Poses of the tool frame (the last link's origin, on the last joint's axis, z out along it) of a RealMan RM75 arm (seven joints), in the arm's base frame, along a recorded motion.
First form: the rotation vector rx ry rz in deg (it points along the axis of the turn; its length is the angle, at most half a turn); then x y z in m.
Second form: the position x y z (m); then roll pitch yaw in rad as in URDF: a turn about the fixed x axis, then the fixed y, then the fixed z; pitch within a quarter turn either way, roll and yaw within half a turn. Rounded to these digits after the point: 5 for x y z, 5 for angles.
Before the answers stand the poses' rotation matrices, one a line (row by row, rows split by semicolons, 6 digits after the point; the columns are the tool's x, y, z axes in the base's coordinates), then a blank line. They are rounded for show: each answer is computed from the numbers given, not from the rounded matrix.
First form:
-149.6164 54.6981 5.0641 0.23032 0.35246 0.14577
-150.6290 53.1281 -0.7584 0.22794 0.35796 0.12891
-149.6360 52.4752 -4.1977 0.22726 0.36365 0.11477
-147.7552 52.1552 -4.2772 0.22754 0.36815 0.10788
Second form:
0.770032 -0.634876 0.063107; -0.612499 -0.707935 0.351671; -0.178592 -0.309451 -0.933994
0.785537 -0.606276 0.123937; -0.609567 -0.723625 0.323721; -0.106581 -0.329843 -0.938000
0.787303 -0.593017 0.168775; -0.612306 -0.719876 0.326893; -0.072356 -0.360706 -0.929869
0.786142 -0.591038 0.180706; -0.612582 -0.706351 0.354699; -0.081999 -0.389541 -0.917351

0.23032 0.35246 0.14577 -2.82165 0.17956 -0.67194
0.22794 0.35796 0.12891 -2.80345 0.10678 -0.65993
0.22726 0.36365 0.11477 -2.77155 0.07242 -0.66101
0.22754 0.36815 0.10788 -2.74003 0.08209 -0.66194

